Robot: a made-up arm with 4 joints. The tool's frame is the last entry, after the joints.
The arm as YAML. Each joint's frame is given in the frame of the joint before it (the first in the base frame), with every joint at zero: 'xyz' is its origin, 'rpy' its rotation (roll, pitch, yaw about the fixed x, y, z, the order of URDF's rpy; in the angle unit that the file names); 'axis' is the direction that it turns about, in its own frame. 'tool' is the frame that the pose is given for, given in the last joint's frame.
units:
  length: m
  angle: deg
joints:
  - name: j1
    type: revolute
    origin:
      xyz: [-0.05, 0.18, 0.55]
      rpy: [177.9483, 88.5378, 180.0]
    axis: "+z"
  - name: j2
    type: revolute
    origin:
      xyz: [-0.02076, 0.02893, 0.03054]
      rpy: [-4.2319, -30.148, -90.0]
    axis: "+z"
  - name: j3
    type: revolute
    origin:
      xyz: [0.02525, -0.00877, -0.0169]
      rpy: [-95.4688, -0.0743, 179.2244]
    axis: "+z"
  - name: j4
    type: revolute
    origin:
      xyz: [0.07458, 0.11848, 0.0]
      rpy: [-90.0, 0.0, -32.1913]
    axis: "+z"
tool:
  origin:
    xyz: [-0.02, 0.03, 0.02]
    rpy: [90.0, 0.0, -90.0]
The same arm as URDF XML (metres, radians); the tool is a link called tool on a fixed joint. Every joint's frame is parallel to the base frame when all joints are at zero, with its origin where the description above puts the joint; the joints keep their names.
<robot name="arm">
<joint name="tool_fixed" type="fixed"><parent link="link4"/><child link="tool"/><origin xyz="-0.02 -0.02 -0.03" rpy="1.5708 -1.5708 0"/></joint>
<joint name="j4" type="continuous"><parent link="link3"/><child link="link4"/><origin xyz="-0.14 0 0" rpy="0 0 0"/><axis xyz="-1 0 0"/></joint>
<joint name="j3" type="continuous"><parent link="link2"/><child link="link3"/><origin xyz="0 -0.03 0.01" rpy="0 0 0"/><axis xyz="0 0 1"/></joint>
<joint name="j2" type="continuous"><parent link="link1"/><child link="link2"/><origin xyz="0.03 0.03 0.02" rpy="0 0 0"/><axis xyz="0.841731 0.531419 -0.095303"/></joint>
<joint name="j1" type="continuous"><parent link="base_link"/><child link="link1"/><origin xyz="-0.05 0.18 0.55" rpy="0 0 0"/><axis xyz="0.999034 0.035801 -0.025501"/></joint>
<link name="base_link"/>
<link name="link1"/>
<link name="link2"/>
<link name="link3"/>
<link name="link4"/>
<link name="tool"/>
</robot>

